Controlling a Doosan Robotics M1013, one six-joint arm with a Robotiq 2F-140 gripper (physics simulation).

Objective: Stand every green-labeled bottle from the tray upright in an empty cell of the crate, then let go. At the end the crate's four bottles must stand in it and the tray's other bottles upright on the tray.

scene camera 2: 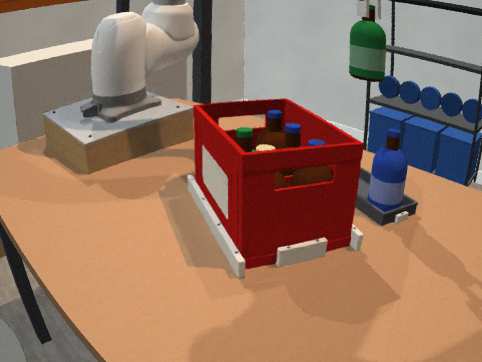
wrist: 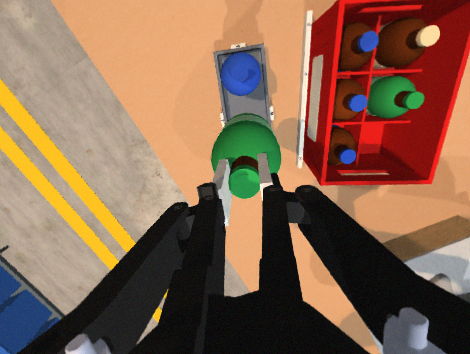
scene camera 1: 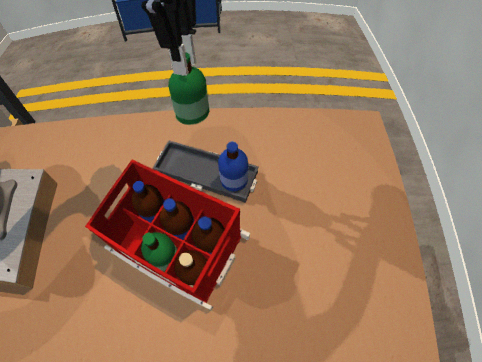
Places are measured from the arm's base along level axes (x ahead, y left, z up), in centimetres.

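Pixels of known places: gripper, fingertip midpoint: [scene camera 2: 369, 17] [wrist: 244, 170] [scene camera 1: 185, 67]; arm's base at its link origin: [scene camera 2: 119, 107].
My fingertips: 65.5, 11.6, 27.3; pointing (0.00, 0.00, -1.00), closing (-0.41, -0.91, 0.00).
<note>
For each thing: its top centre in the pictures, then the offset to it from my fingertips, as dx, dy, dz. "spot": a spot on its surface instead.
- blue bottle at its top centre: [wrist: 239, 73] [scene camera 2: 394, 130] [scene camera 1: 232, 146] +7.7, -3.8, -20.8
- grey tray at its top centre: [scene camera 2: 359, 180] [wrist: 246, 117] [scene camera 1: 204, 167] -0.1, -0.2, -34.2
- red crate at its top centre: [scene camera 2: 269, 119] [wrist: 391, 102] [scene camera 1: 157, 218] -8.5, -20.9, -19.2
- cream-capped brown bottle at its top centre: [scene camera 1: 185, 259] [wrist: 430, 35] -3.3, -29.1, -20.4
- corner cell at a spot on its surface: [scene camera 1: 125, 236] spot: -22.0, -18.1, -35.6
My gripper [scene camera 1: 184, 64] [scene camera 2: 371, 10] [wrist: 244, 170] is shut on the neck of a green bottle [scene camera 1: 189, 92] [scene camera 2: 367, 50] [wrist: 245, 139], held upright in the air above table height, clear of the tray. A blue bottle [scene camera 1: 233, 167] [scene camera 2: 389, 172] [wrist: 241, 74] stands upright at one end of the grey tray [scene camera 1: 187, 167] [scene camera 2: 382, 217] [wrist: 246, 106]. The red crate [scene camera 1: 231, 245] [scene camera 2: 300, 220] [wrist: 450, 100] holds another green bottle [scene camera 1: 159, 250] [wrist: 392, 96], three blue-capped brown bottles and a cream-capped brown bottle [scene camera 1: 190, 270] [wrist: 400, 42]. One corner cell [scene camera 1: 125, 236] [wrist: 372, 139], beside the green bottle, is empty.
White stop strips [scene camera 1: 226, 270] [scene camera 2: 301, 251] [wrist: 305, 90] edge the crate on the table. The robot's base block [scene camera 1: 35, 240] [scene camera 2: 90, 150] stands beyond the crate's empty-cell end. A shelf rack with blue boxes [scene camera 2: 420, 140] stands behind the table.
</note>
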